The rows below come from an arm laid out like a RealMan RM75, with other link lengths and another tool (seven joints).
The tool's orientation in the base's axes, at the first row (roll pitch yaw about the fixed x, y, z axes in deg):
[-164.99 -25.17 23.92]
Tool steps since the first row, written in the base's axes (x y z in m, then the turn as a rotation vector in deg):
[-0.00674 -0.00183 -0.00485 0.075 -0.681 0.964]
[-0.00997 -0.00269 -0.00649 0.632 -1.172 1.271]
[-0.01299 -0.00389 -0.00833 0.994 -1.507 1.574]
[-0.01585 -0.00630 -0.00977 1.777 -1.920 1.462]
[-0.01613 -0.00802 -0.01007 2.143 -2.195 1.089]
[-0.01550 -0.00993 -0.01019 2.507 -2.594 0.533]
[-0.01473 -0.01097 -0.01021 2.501 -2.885 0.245]
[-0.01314 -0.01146 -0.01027 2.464 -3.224 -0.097]
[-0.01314 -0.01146 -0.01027 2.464 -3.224 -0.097]
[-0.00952 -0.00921 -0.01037 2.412 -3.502 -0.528]
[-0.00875 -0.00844 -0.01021 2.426 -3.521 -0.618]
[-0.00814 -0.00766 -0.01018 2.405 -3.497 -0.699]
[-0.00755 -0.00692 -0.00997 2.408 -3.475 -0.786]
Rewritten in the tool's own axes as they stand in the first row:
[-0.00831 -0.00065 0.00168 0.222 0.382 -1.097]
[-0.01200 -0.00113 0.00189 0.633 0.996 -1.413]
[-0.01572 -0.00118 0.00220 0.939 1.384 -1.715]
[-0.01958 -0.00023 0.00171 1.387 2.142 -1.572]
[-0.02057 0.00114 0.00121 1.431 2.640 -1.258]
[-0.02080 0.00308 0.00071 1.349 3.284 -0.834]
[-0.02055 0.00434 0.00052 1.115 3.592 -0.701]
[-0.01944 0.00554 0.00080 0.814 3.938 -0.549]
[-0.01944 0.00554 0.00080 0.814 3.938 -0.549]
[-0.01567 0.00546 0.00278 0.486 4.247 -0.298]
[-0.01468 0.00516 0.00315 0.452 4.291 -0.224]
[-0.01387 0.00480 0.00361 0.409 4.279 -0.149]
[-0.01303 0.00442 0.00388 0.383 4.283 -0.063]

